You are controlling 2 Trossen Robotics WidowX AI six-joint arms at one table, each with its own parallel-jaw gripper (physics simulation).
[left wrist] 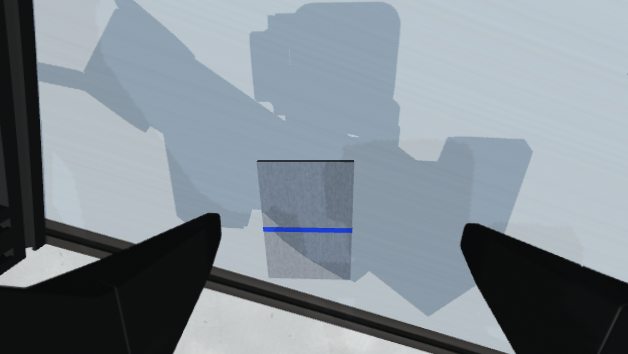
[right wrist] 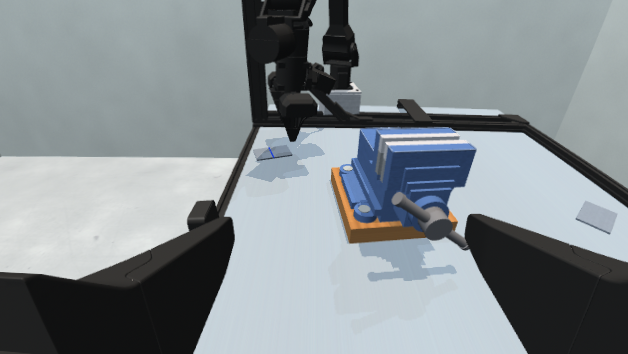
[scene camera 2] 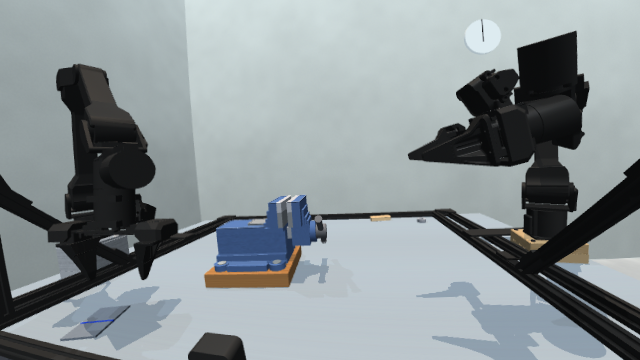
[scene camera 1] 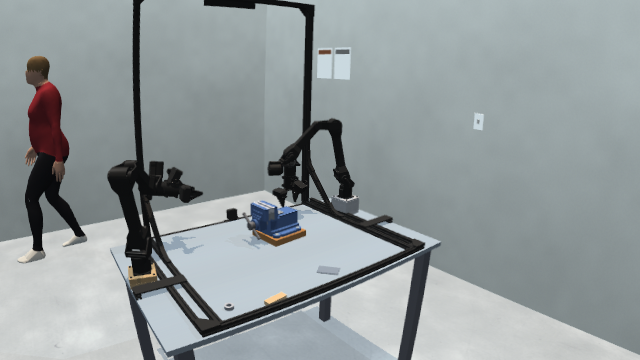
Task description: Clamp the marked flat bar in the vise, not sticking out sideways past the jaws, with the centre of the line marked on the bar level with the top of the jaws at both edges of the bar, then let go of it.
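Seen in the pictures: left gripper, fingertip midpoint: (left wrist: 341,229) (right wrist: 287,131) (scene camera 2: 118,279) (scene camera 1: 289,204); right gripper, fingertip midpoint: (right wrist: 349,227) (scene camera 2: 414,157) (scene camera 1: 198,190); left arm's base, origin of the base link: (right wrist: 339,86) (scene camera 1: 345,196); right arm's base, origin of the base link: (scene camera 2: 545,235) (scene camera 1: 141,270).
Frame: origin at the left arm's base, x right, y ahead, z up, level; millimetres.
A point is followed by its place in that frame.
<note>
The marked flat bar (scene camera 2: 96,324) {y 237, x 198, z -80 mm} (left wrist: 307,200) {y 227, x 173, z -80 mm} (right wrist: 281,152) {y 235, x 169, z -80 mm} lies flat on the table, its blue line crossing it. My left gripper (scene camera 1: 289,202) {y 240, x 153, z -28 mm} (scene camera 2: 118,278) {y 240, x 153, z -28 mm} (left wrist: 341,229) {y 240, x 153, z -28 mm} is open and empty above the table, pointing down; in the left wrist view the bar shows between its fingertips, nearer the left one. The blue vise (scene camera 1: 285,220) {y 431, x -38, z -3 mm} (scene camera 2: 252,242) {y 440, x 34, z -8 mm} (right wrist: 435,157) {y 549, x -3, z 67 mm} stands on an orange-brown base, with a narrow empty gap between its pale jaw faces and its handle at the front. My right gripper (scene camera 1: 201,193) {y 740, x 143, z 145 mm} (scene camera 2: 410,156) {y 740, x 143, z 145 mm} (right wrist: 349,227) {y 740, x 143, z 145 mm} is open and empty, raised on the handle side.
An unmarked grey plate (scene camera 1: 328,270) {y 515, x -366, z -80 mm} (right wrist: 597,216) {y 513, x -361, z -80 mm}, a tan block (scene camera 1: 275,299) {y 795, x -401, z -68 mm} (scene camera 2: 380,218) {y 786, x -380, z -73 mm} and a small grey ring (scene camera 1: 225,307) {y 938, x -332, z -74 mm} lie on the table away from the vise. A small black block (scene camera 1: 232,214) {y 498, x 267, z -49 mm} (scene camera 2: 217,346) {y 497, x 285, z -28 mm} (right wrist: 201,214) {y 506, x 277, z -28 mm} is at one edge. Black rails border the table.
</note>
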